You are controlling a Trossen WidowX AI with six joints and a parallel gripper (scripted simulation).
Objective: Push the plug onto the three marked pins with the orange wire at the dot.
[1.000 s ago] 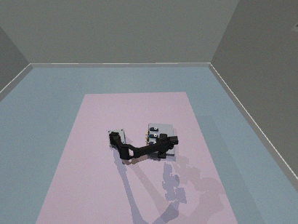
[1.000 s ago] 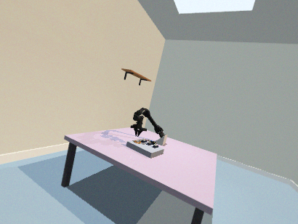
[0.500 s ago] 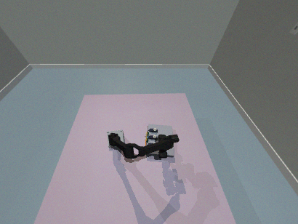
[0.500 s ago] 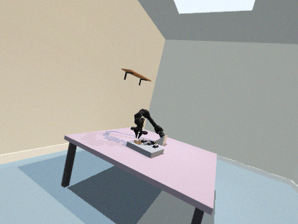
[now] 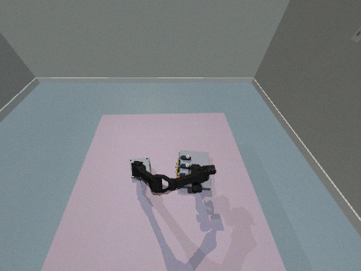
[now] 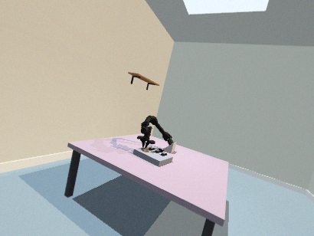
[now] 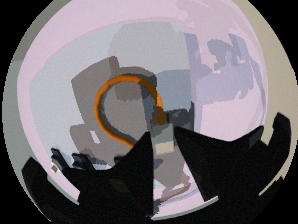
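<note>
Now: the grey printed holder 12 cm to the left of my gripper tip, 4 cm ahead of it and 3 cm below it.
</note>
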